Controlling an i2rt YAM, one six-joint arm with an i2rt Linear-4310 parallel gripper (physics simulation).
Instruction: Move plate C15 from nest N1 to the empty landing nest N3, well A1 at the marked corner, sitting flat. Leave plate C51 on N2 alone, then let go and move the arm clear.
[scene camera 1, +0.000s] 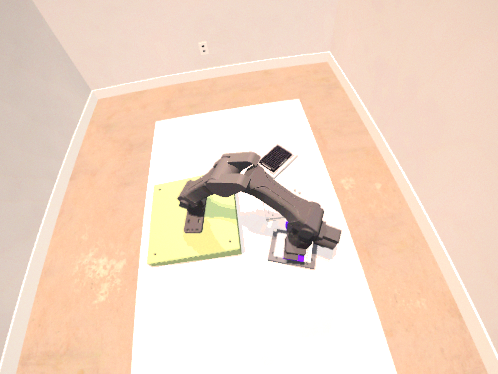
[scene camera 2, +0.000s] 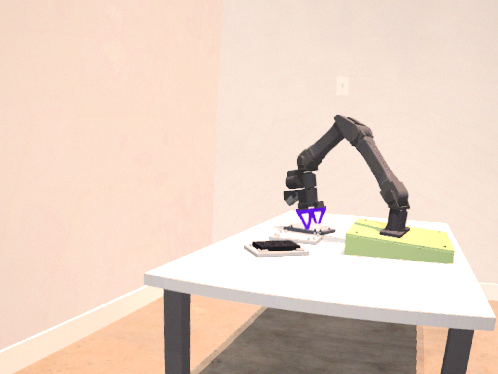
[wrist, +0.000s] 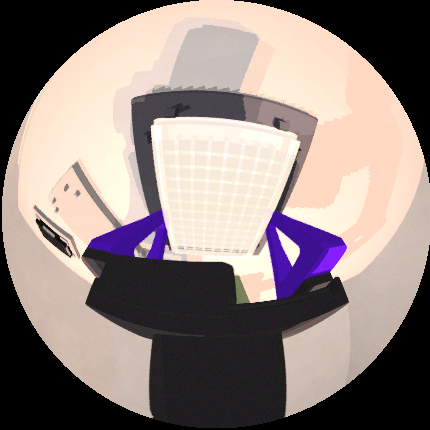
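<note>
A white gridded plate (wrist: 225, 187) sits in a dark grey nest (scene camera 1: 272, 247) (scene camera 2: 327, 231) (wrist: 200, 104); it is the one between the fingers, taken as C15 on N1. My gripper (scene camera 1: 294, 242) (scene camera 2: 313, 226) (wrist: 216, 213) points down with its purple fingertips against the plate's two long sides, shut on it. The plate is still down in the nest. A pale nest (scene camera 2: 295, 238) (wrist: 82, 192) beside it holds no plate, taken as N3. A black plate (scene camera 1: 276, 158) (scene camera 2: 275, 245) (wrist: 52, 237) sits in another pale nest (scene camera 2: 280, 253), taken as C51 on N2. Labels and the A1 mark are not readable.
The arm's yellow-green base block (scene camera 1: 170, 225) (scene camera 2: 400, 250) stands on the white table (scene camera 1: 210, 310) (scene camera 2: 370, 290). The pale nest without a plate lies between the dark nest and the black plate's nest. The arm passes over part of it in scene camera 1.
</note>
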